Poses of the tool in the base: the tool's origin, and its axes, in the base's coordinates. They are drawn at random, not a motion.
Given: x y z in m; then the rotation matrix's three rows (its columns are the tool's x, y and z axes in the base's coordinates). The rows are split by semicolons.
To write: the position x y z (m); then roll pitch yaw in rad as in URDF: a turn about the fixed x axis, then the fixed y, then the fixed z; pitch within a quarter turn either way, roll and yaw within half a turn. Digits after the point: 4 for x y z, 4 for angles.
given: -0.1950 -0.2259 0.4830; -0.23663 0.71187 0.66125; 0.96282 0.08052 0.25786; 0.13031 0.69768 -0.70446
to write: -0.1950 -0.2259 0.4830 2.3610 -0.1307 1.8118
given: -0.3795 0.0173 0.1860; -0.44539 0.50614 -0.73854; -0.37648 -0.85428 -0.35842; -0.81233 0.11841 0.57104
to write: -0.3795 0.0173 0.1860 0.2045 0.9481 -2.4398
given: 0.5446 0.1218 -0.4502; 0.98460 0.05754 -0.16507; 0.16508 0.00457 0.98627; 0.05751 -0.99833 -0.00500
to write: 0.5446 0.1218 -0.4502 -1.5758 -0.0575 0.1661
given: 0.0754 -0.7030 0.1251; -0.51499 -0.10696 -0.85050; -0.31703 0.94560 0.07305; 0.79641 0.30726 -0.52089
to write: 0.0754 -0.7030 0.1251 2.6087 -0.9213 -2.5898
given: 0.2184 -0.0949 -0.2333; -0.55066 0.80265 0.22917; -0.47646 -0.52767 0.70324; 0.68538 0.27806 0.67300
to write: 0.2184 -0.0949 -0.2333 0.3918 -0.7551 -2.4283
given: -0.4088 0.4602 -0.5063; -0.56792 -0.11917 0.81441; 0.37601 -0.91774 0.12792; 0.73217 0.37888 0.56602
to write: -0.4088 0.4602 -0.5063 0.5899 -0.8215 2.5568
